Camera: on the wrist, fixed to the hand. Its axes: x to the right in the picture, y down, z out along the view.
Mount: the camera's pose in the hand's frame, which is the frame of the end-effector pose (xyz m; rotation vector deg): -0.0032 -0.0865 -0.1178 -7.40 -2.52 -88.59
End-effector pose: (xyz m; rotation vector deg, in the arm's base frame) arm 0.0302 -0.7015 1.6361 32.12 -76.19 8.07
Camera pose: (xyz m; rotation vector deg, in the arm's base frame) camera 0.1681 -0.7208 1.5915 75.60 -36.63 -69.17
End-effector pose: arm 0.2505 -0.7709 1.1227 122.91 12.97 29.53
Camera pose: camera 0.1979 -0.6349 1.1126 73.27 89.25 -24.00
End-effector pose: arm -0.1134 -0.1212 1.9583 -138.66 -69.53 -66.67
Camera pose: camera -0.2454 -0.1240 2.0211 48.22 130.62 55.23
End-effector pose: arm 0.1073 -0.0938 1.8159 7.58 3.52 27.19
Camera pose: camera 0.1329 -0.1582 1.6872 -3.17 4.14 -61.13
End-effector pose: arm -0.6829 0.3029 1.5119 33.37 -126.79 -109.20
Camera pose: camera -0.6205 0.1871 1.4482 -92.97 51.98 81.43
